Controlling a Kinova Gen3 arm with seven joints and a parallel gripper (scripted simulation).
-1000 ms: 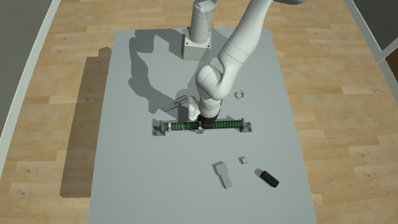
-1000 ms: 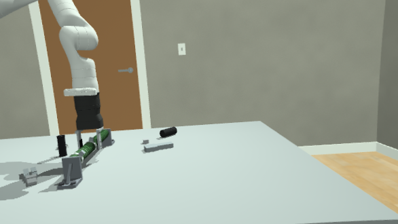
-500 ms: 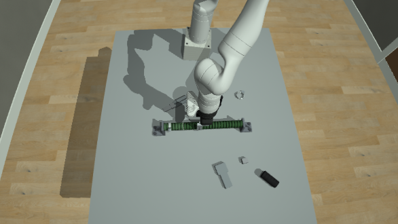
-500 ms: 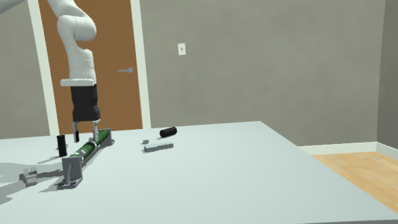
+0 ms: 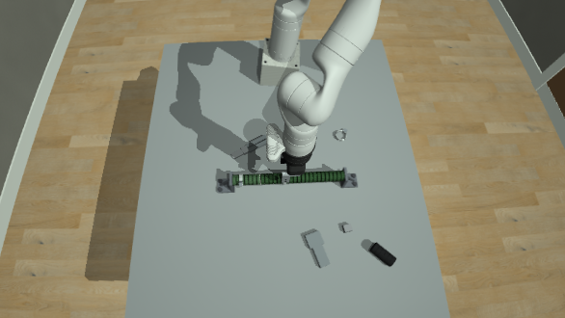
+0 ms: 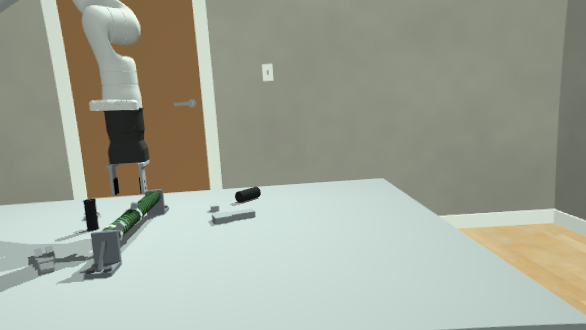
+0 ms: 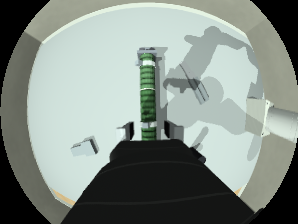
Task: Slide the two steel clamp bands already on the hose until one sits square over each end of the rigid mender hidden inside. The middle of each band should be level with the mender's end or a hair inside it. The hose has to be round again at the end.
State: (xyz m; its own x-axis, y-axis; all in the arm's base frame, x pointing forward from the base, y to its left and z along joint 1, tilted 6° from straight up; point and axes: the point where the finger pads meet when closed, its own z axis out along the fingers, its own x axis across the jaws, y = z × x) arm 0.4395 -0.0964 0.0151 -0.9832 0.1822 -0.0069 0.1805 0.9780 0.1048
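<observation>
My hand is 14 cm past the grey stepped tool, 11 cm above it and 9 cm to the left of it. The rest, counted from my hand: small grey cube: 18 cm ahead, 15 cm to the left, 11 cm below; then black cylinder: 12 cm to the left, 10 cm behind, 8 cm below.
</observation>
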